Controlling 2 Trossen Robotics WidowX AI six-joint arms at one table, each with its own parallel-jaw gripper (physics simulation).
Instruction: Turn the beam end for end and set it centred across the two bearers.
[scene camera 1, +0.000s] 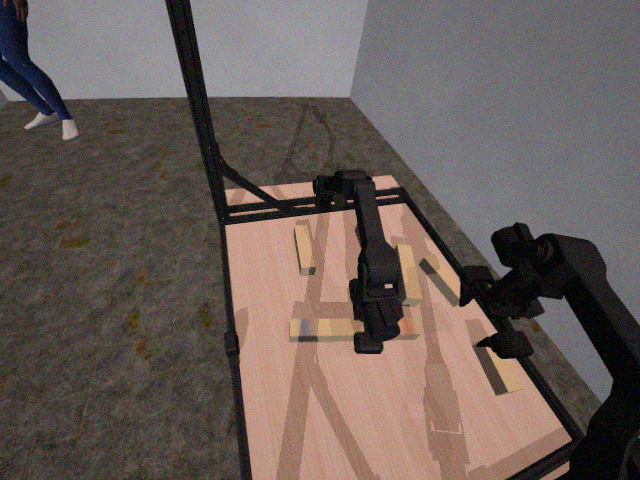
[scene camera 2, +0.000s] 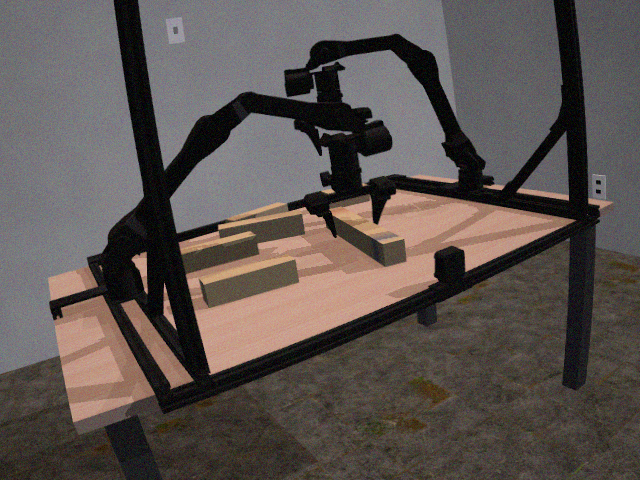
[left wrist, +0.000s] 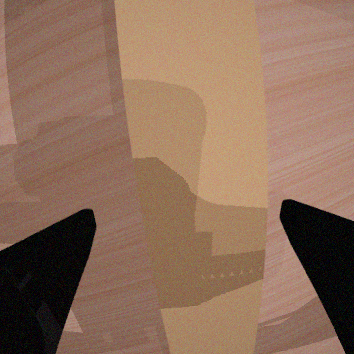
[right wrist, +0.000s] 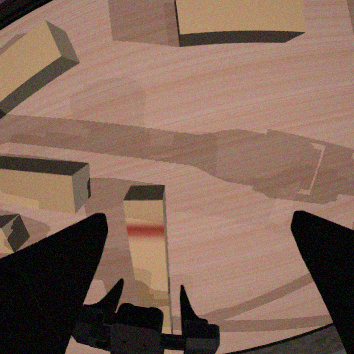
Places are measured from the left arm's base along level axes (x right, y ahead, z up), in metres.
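Where they show: left gripper, fingertip midpoint: (scene camera 1: 360, 328) (scene camera 2: 355, 231) (left wrist: 189, 214) (right wrist: 151, 283); right gripper, fingertip midpoint: (scene camera 1: 469, 325) (right wrist: 201, 222); left arm's base, origin of the base link: (scene camera 1: 322, 202) (scene camera 2: 126, 296); right arm's base, origin of the base link: (scene camera 2: 471, 190).
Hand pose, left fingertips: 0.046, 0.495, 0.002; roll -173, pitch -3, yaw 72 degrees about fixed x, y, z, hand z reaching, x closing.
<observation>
Each offset is from my left fingertips to the top centre of the thing, as dx, dy, dz.
The beam @[+0.017, +0.000, +0.023] (scene camera 1: 330, 328) (scene camera 2: 364, 242) (left wrist: 235, 150) (right wrist: 148, 257) lies flat on the table, its blue band at the left end and red band at the right in scene camera 1. My left gripper (scene camera 2: 355, 228) (left wrist: 189, 214) (right wrist: 151, 283) is open and empty, low over the beam's middle part, with one finger on each side. My right gripper (scene camera 1: 470, 322) (right wrist: 201, 222) is open and empty, raised above the table. Shorter plain blocks @[+0.081, -0.287, +0.023] (scene camera 1: 303, 248) @[-0.209, -0.126, +0.029] (scene camera 1: 408, 273) (scene camera 2: 250, 281) lie apart from the beam; I cannot tell which two are the bearers.
More blocks lie beyond: one @[-0.325, -0.081, +0.023] (scene camera 1: 444, 276) is slanted near the right rail and one @[-0.313, +0.186, +0.026] (scene camera 1: 504, 369) (right wrist: 240, 17) is under the right gripper's side. A black frame (scene camera 1: 230, 304) edges the table. The left arm hides part of the table in scene camera 1. A person stands at the far left.
</observation>
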